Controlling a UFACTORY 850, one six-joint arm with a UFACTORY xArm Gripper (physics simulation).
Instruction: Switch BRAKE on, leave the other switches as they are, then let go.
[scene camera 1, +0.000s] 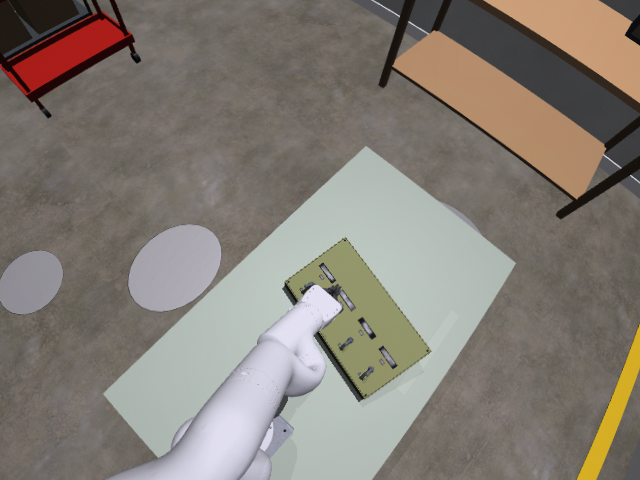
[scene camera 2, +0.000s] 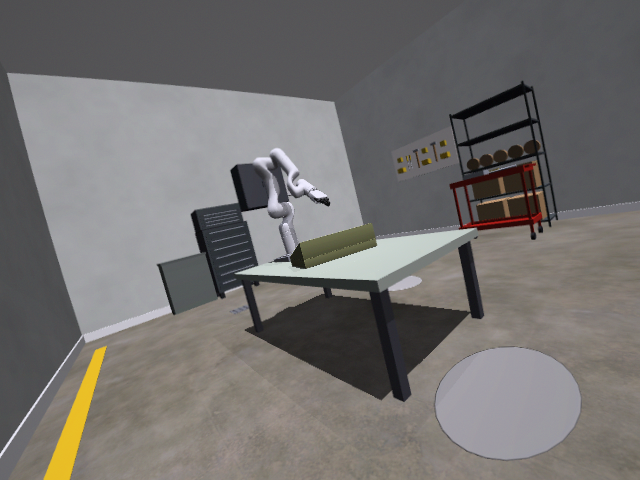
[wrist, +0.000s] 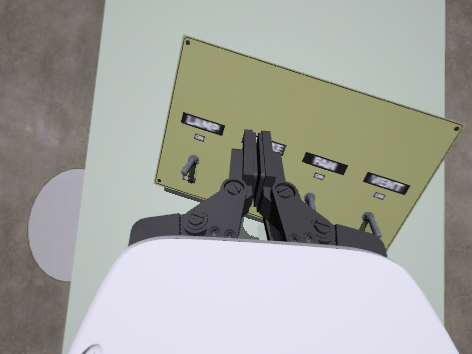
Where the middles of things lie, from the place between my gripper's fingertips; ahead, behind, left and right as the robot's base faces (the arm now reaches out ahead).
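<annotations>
As for the olive switch panel (scene camera 1: 383, 339), my hand is now 100 mm to the left of it and 40 mm short of it. The hand is also 260 mm above the panel.
</annotations>
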